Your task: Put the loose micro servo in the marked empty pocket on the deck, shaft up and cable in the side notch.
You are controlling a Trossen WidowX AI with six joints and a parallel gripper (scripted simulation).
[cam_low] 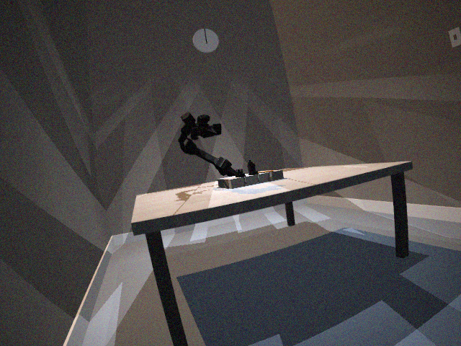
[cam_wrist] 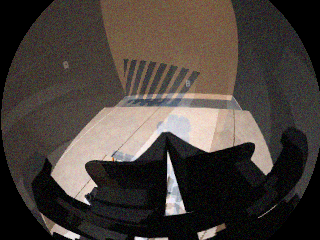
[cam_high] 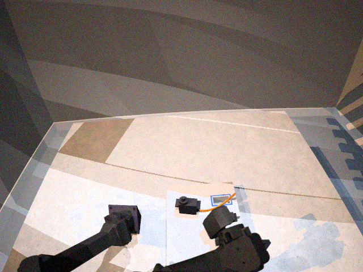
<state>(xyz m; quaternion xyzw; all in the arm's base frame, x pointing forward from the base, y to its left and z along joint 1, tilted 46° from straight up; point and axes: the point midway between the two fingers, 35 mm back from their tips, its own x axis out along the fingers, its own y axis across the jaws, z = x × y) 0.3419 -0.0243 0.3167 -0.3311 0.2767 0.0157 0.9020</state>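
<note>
Now: the robot deck 26 cm below my gripper tip, 19 cm to the left of it and 12 cm behind it.
</note>
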